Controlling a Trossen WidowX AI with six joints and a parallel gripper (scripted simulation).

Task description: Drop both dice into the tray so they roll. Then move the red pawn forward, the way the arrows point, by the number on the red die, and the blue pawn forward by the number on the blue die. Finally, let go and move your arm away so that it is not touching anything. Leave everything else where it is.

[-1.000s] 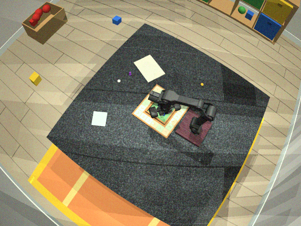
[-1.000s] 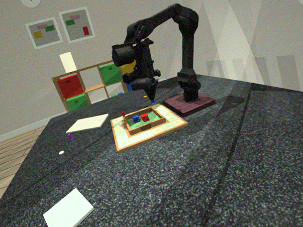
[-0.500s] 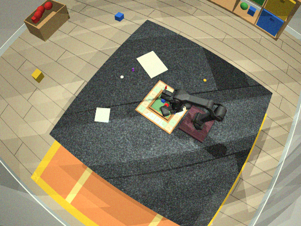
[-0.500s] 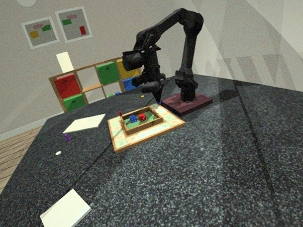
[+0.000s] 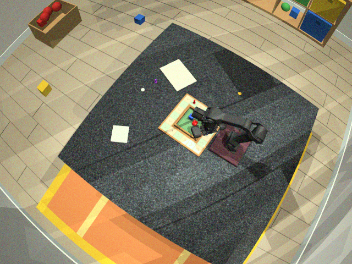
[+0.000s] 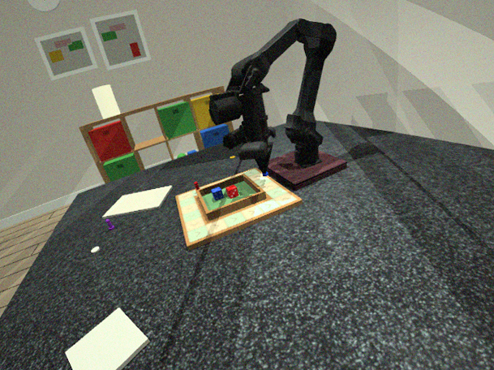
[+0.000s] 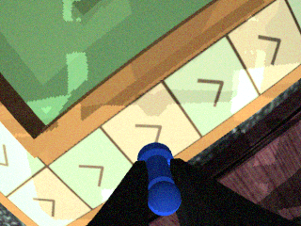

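The blue pawn is 10 mm above my gripper tip. The rest, counted from my gripper tip: red pawn 180 mm ahead, 130 mm to the right, 30 mm below; purple pawn 460 mm ahead, 110 mm to the right, 40 mm below; green tray 110 mm ahead, 50 mm below, 20 mm to the right.
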